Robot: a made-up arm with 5 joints. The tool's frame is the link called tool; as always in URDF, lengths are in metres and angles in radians.
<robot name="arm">
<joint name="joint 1" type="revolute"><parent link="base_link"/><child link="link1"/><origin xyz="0.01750 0.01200 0.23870" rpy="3.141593 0.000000 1.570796"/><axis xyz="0 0 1"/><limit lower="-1.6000" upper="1.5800" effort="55" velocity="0.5"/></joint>
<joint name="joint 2" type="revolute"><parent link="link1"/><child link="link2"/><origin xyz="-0.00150 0.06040 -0.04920" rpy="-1.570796 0.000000 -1.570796"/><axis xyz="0 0 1"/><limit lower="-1.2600" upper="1.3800" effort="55" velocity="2.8"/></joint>
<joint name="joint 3" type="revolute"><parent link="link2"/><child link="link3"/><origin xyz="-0.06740 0.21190 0.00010" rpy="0.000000 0.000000 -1.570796"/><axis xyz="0 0 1"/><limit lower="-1.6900" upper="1.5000" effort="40" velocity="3"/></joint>
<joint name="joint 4" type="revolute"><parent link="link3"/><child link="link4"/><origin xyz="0.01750 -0.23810 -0.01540" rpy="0.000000 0.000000 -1.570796"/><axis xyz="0 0 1"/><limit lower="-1.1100" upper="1.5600" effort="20" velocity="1.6"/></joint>
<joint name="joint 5" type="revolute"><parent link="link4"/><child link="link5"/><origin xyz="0.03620 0.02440 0.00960" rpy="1.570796 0.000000 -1.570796"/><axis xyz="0 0 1"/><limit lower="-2.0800" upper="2.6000" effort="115" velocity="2.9"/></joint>
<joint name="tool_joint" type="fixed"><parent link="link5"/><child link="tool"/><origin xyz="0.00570 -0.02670 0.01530" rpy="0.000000 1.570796 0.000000"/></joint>
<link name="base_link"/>
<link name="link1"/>
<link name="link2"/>
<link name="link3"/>
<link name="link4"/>
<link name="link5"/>
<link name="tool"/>
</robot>
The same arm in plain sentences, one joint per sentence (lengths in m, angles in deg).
The arm has five revolute joints in a row. What follows holds with every joint at zero, and every direction is one of the base frame's. The first joint sits 0.0175 m along +x and 0.012 m along +y and 0.2387 m along +z from the base frame's origin and rotates about -z, from -91.67 to 90.53 deg. The second joint sits 0.0604 m along +x and 0.0015 m along -y and 0.0492 m along +z from the first joint and rotates about +y, from -72.19 to 79.07 deg. The third joint sits 0.0674 m along +x and 0.0001 m along +y and 0.2119 m along +z from the second joint and rotates about +y, from -96.83 to 85.94 deg. The fourth joint sits 0.2381 m along +x and 0.0154 m along -y and 0.0175 m along -z from the third joint and rotates about +y, from -63.6 to 89.38 deg. The fifth joint sits 0.0362 m along +x and 0.0096 m along +y and 0.0244 m along -z from the fourth joint and rotates about -x, from -119.18 to 148.97 deg. The tool frame, which is the frame that the pose is given for, sits 0.0153 m along -x and 0.0267 m along -y and 0.0057 m along +z from the fifth joint; its axes are the base frame's turned by roll 0, pitch 0 and yaw 0 deg (as in URDF: about the fixed x, then y, then z).
